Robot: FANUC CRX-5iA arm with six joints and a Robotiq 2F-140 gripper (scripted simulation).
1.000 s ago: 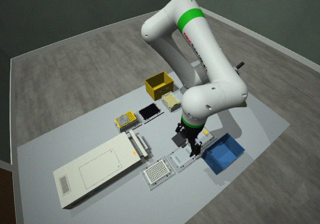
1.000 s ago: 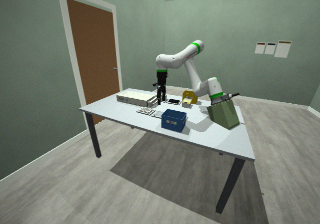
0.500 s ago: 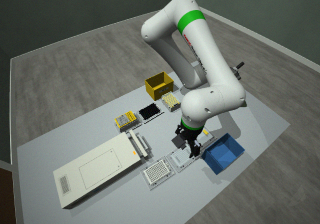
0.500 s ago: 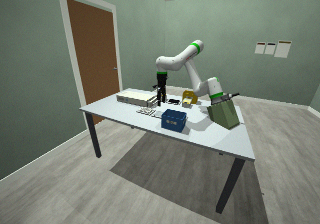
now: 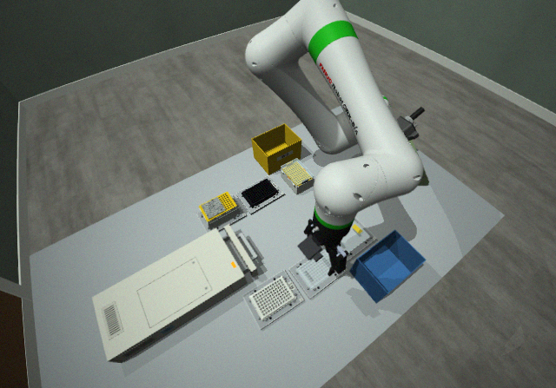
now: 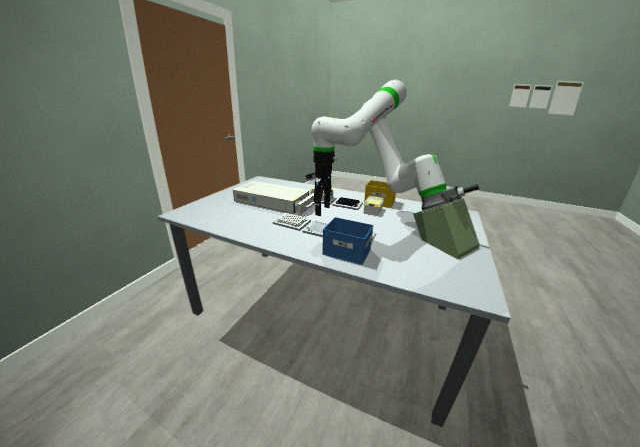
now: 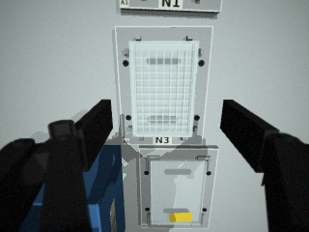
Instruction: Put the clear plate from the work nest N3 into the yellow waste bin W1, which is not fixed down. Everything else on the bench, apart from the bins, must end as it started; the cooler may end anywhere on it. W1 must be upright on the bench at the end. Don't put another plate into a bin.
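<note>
Now: hand 110 mm above the clear plate. Round my hand: white plate: 180 mm ahead, 10 mm to the left, 110 mm below; blue bin: 190 mm behind, 110 mm to the left, 90 mm below; slotted nest N3: 120 mm below.
</note>
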